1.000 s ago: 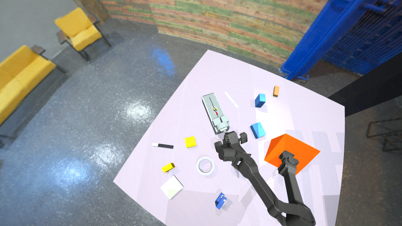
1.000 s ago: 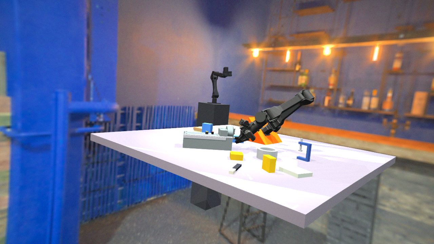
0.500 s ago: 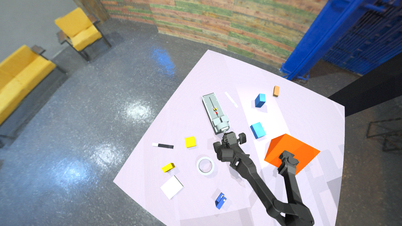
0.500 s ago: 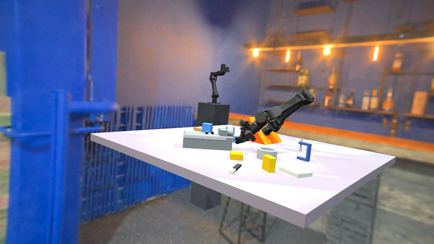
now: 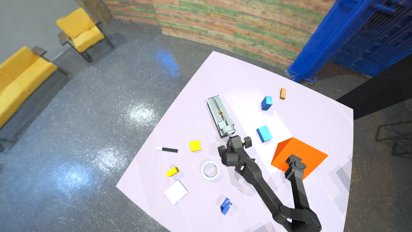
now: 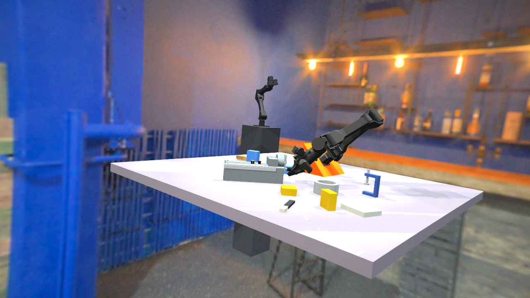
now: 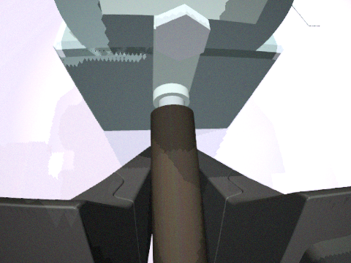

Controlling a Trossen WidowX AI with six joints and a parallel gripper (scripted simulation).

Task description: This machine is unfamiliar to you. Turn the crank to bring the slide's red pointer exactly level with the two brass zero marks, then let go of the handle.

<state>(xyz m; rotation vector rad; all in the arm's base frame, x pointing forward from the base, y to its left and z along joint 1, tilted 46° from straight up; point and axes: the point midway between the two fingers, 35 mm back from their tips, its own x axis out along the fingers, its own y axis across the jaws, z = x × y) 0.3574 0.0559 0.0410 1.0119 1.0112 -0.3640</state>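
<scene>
Now: the brown crank handle 30 mm above my gripper tip, 10 mm to the left of it and 10 mm behind it. Round my gripper tip: metal strip (270 mm to the right, 70 mm ahead, 30 mm below); then blue clamp (330 mm to the left, 140 mm behind, 20 mm above); then red pointer (100 mm ahead, 90 mm to the right, 50 mm above).
</scene>
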